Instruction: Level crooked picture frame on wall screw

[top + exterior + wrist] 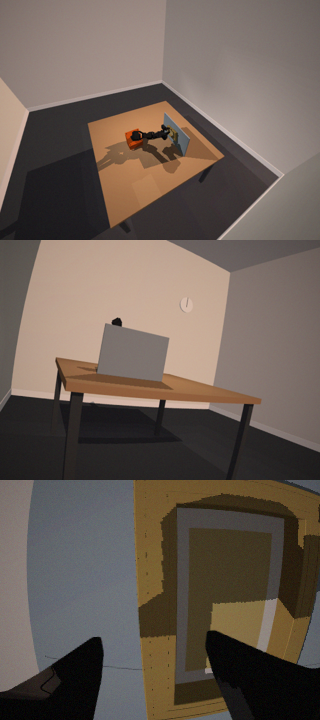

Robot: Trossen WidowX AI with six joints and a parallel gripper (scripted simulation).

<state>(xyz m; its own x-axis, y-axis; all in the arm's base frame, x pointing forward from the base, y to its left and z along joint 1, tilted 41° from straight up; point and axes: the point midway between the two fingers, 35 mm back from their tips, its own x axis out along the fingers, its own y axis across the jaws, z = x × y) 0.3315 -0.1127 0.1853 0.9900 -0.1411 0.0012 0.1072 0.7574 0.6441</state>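
The picture frame is 5 cm below my gripper tip, 3 cm ahead of it and 1 cm to the right of it. The rest, counted from my gripper tip: blue-grey wall panel 7 cm below, 4 cm ahead, 3 cm to the right.
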